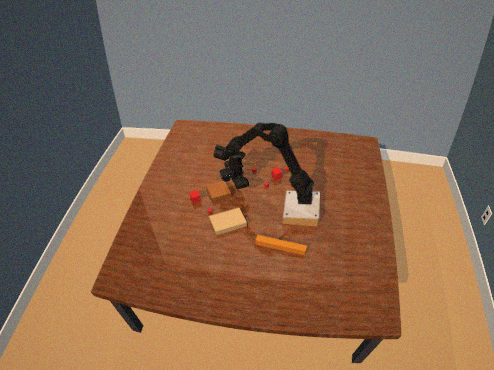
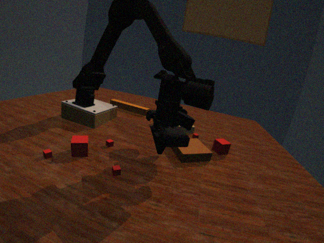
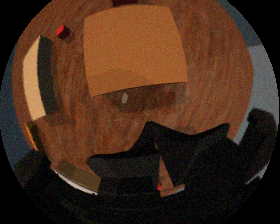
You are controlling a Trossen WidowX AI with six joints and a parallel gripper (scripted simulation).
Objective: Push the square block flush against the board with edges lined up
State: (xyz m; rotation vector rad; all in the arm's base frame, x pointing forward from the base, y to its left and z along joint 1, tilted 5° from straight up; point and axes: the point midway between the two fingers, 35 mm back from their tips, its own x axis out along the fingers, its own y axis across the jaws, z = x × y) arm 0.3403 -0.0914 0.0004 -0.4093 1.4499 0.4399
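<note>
Now: gripper tip 8 cm short of the brown square block, 6 cm to the right of it and 1 cm below it. From my gripper tip the other things lie so: pale tan flat board 24 cm to the left, 1 cm above; then long orange board 26 cm behind, 34 cm to the left, 1 cm above.
</note>
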